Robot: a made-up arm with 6 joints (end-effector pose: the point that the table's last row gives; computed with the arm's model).
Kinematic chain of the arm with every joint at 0, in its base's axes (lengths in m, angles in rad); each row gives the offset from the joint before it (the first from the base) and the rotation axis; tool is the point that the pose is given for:
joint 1: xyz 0 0 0.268 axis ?
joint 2: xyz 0 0 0 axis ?
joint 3: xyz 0 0 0.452 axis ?
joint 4: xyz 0 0 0 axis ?
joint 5: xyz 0.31 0 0 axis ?
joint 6: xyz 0 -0.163 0 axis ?
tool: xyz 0 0 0
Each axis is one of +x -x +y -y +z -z.
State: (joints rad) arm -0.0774 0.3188 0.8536 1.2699 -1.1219 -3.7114
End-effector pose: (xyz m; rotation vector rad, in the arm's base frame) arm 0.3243 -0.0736 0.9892 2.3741 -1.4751 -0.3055
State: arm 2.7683 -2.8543 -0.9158 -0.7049 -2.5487 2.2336
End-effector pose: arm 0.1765 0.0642 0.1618 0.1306 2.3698 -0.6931
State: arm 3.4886 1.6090 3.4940 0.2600 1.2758 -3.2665
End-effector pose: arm -0.3507 0.0407 0.5326 0.0449 0.0115 0.0982
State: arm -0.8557 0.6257 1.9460 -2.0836 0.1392 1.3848
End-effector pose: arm 0.3746 -0.3093 0.8995 0.1072 -1.4109 -0.3698
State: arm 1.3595 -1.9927 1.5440 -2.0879 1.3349 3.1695
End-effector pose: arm -0.2367 -0.7194 0.0944 1.8577 -0.8599 -0.0303
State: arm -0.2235 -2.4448 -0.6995 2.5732 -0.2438 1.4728
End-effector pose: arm -0.3892 0.2293 0.2114 1.2808 -1.2205 1.8726
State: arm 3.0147 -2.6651 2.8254 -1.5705 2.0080 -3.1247
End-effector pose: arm 0.1050 -0.0133 -0.4689 -1.8571 -1.3533 0.2261
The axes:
joint 1: +z
joint 2: +y
joint 3: -y
joint 4: -x
joint 5: -y
joint 6: -x

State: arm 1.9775 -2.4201 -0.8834 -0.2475 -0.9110 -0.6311
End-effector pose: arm 0.2433 -0.1653 0.2371 1.0420 0.3644 2.2441
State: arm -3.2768 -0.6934 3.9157 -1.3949 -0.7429 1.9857
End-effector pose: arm 0.4800 -0.0365 0.3238 1.5837 -0.3253 -1.6641
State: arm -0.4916 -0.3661 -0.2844 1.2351 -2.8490 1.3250
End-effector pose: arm 0.0933 -0.1109 0.8687 0.3057 2.9469 0.0523
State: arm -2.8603 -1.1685 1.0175 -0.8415 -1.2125 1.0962
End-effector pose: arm 0.4459 0.2419 0.7683 -1.7611 1.0533 -1.7681
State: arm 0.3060 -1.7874 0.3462 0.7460 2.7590 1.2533
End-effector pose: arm -0.6318 -0.3251 0.3740 -0.4849 1.1465 0.8251
